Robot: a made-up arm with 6 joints.
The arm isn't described. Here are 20 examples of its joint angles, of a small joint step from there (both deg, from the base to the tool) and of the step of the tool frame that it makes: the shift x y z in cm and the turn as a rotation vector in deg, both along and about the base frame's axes.
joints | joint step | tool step
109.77 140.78 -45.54 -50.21 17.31 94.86 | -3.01 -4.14 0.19 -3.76 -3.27 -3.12 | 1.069 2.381 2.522 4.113 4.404 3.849
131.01 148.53 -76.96 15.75 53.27 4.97 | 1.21 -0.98 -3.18 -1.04 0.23 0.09 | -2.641 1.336 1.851 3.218 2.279 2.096
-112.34 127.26 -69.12 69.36 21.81 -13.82 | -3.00 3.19 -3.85 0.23 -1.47 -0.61 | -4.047 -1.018 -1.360 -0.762 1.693 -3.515
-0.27 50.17 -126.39 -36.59 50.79 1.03 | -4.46 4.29 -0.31 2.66 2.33 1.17 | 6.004 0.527 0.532 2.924 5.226 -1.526
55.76 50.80 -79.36 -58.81 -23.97 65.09 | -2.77 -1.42 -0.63 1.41 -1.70 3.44 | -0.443 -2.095 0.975 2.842 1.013 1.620
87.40 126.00 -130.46 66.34 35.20 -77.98 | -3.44 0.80 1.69 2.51 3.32 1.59 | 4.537 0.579 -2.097 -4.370 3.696 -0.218
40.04 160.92 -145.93 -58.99 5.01 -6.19 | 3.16 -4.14 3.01 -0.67 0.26 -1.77 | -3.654 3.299 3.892 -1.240 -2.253 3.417
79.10 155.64 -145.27 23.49 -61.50 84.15 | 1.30 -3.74 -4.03 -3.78 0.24 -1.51 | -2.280 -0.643 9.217 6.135 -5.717 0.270
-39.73 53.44 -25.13 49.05 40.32 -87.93 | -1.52 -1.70 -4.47 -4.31 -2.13 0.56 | 0.371 -1.534 3.420 -8.023 -2.834 -1.864
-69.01 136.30 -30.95 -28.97 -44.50 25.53 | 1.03 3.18 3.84 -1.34 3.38 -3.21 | -1.454 4.710 -0.628 7.311 5.655 5.474
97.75 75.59 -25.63 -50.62 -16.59 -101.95 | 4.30 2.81 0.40 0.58 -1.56 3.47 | -2.442 -0.396 -1.710 -3.658 3.451 2.751
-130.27 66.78 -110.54 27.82 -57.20 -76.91 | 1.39 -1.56 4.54 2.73 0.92 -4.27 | -0.208 -1.070 -2.137 2.840 -5.233 -0.138
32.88 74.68 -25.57 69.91 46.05 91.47 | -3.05 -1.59 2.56 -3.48 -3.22 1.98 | -0.373 -2.305 -1.054 -3.909 -1.141 -4.094
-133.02 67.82 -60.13 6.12 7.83 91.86 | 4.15 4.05 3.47 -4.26 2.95 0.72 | 0.882 -3.092 -5.925 10.217 -4.203 4.625
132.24 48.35 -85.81 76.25 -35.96 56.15 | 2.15 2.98 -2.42 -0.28 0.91 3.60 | -1.883 1.261 0.773 0.201 1.611 4.956
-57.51 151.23 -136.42 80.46 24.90 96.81 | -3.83 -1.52 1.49 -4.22 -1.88 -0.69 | -5.332 -3.128 0.828 -3.176 4.030 -4.761
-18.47 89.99 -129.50 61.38 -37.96 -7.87 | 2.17 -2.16 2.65 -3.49 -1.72 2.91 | -0.985 1.756 -0.232 -1.045 -1.720 0.915
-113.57 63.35 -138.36 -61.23 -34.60 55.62 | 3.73 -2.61 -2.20 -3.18 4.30 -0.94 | 1.448 5.749 -0.072 -4.349 -2.031 -0.745
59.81 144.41 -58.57 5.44 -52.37 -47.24 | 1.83 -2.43 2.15 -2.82 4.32 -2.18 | -1.860 -0.420 1.378 -4.612 0.257 5.766
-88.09 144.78 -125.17 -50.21 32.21 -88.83 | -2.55 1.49 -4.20 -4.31 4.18 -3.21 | -4.248 -0.778 1.678 1.200 7.294 -3.097
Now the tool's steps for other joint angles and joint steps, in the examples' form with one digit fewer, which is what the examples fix.
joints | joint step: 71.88 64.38 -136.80 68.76 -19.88 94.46 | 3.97 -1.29 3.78 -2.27 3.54 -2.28
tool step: 0.20 1.04 -0.81 -5.42 -2.57 0.38
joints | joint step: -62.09 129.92 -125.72 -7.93 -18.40 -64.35 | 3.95 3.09 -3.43 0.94 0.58 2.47
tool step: 5.74 1.83 -1.37 1.92 -2.67 4.69
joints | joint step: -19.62 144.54 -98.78 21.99 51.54 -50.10 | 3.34 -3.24 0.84 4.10 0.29 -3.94
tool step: 1.21 4.29 3.69 1.95 -4.20 4.55
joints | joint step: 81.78 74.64 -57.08 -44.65 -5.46 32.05 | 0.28 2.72 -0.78 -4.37 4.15 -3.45
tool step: 0.37 1.43 -1.63 -5.75 -7.61 -0.97
